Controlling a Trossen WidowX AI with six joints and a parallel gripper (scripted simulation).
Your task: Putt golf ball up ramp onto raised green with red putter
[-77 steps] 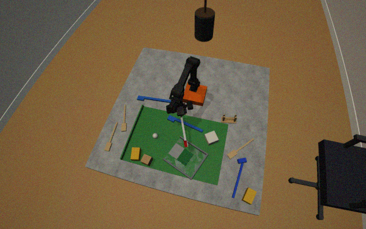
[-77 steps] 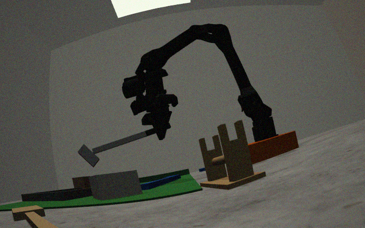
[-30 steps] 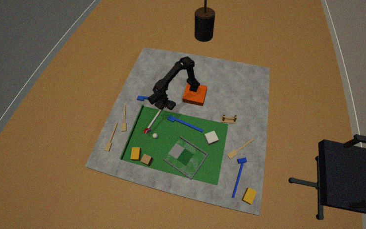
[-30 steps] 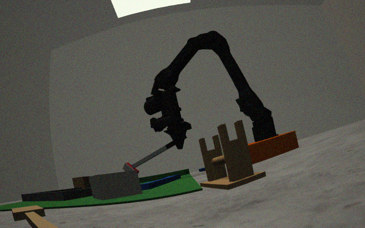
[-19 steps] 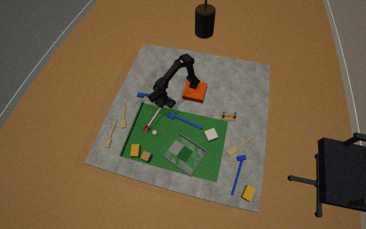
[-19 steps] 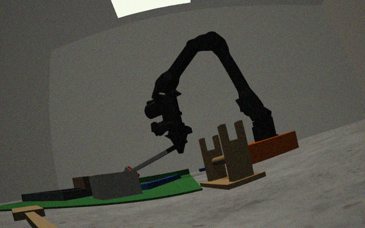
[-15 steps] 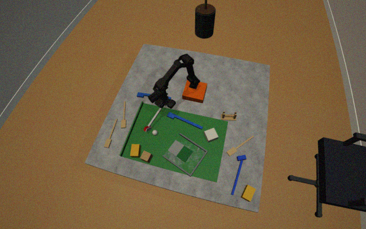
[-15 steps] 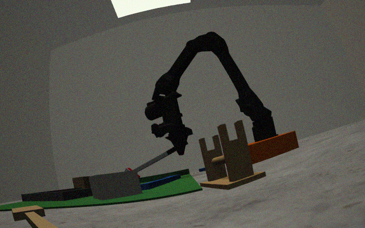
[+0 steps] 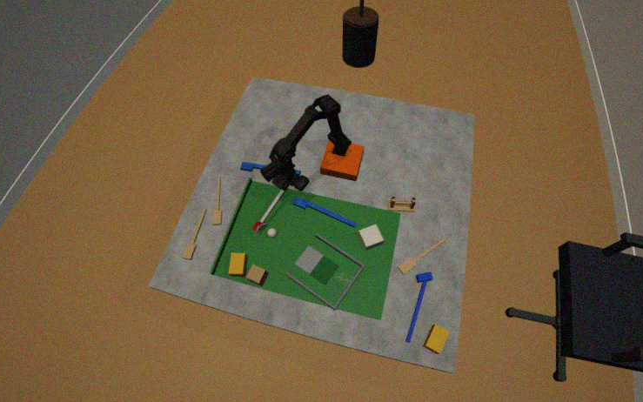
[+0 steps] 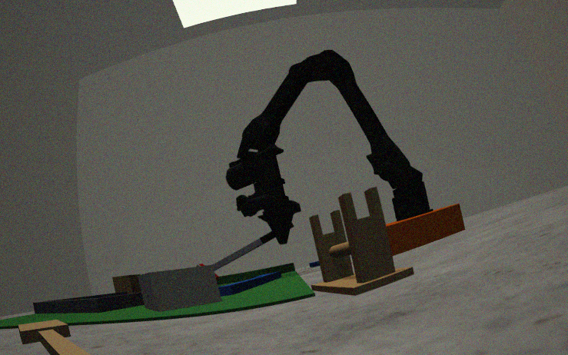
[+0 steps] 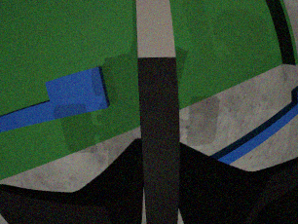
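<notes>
The red putter lies 110 mm ahead of my gripper tip and 30 mm to the right of it. Also, from my gripper tip: white block (410 mm to the left, 120 mm ahead, 50 mm below); then brown block (420 mm ahead, 40 mm below, 10 mm to the left); then white golf ball (220 mm ahead, 50 mm below, 10 mm to the right).
</notes>
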